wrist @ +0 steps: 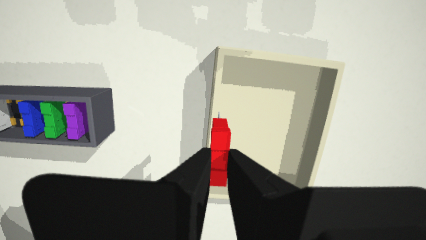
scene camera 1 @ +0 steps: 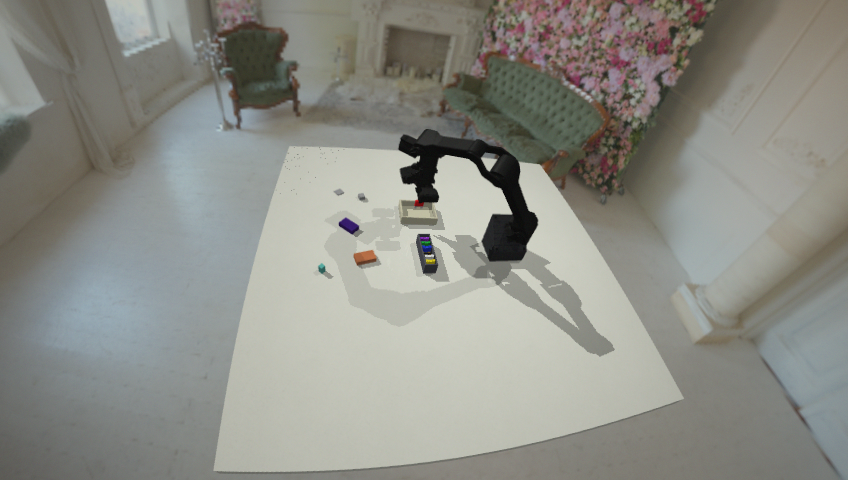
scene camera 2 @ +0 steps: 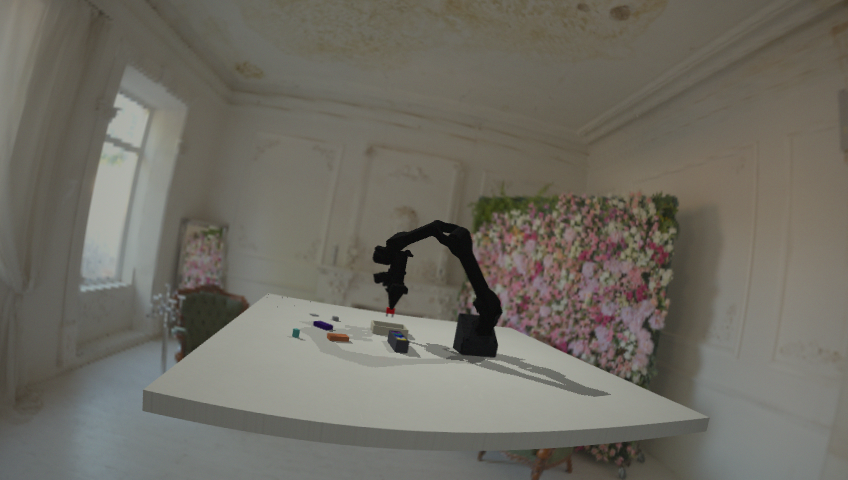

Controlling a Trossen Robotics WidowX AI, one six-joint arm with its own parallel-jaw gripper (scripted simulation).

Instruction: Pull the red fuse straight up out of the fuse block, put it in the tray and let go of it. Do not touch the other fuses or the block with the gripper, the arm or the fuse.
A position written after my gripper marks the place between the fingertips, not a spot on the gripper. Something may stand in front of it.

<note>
My gripper (scene camera 1: 419, 201) carries a red fuse (wrist: 220, 133). I also see a tray (scene camera 1: 427, 215).
My gripper also shows in the wrist view (wrist: 219, 157) and in scene camera 2 (scene camera 2: 390, 309). The tray is seen too in the wrist view (wrist: 279, 107).
</note>
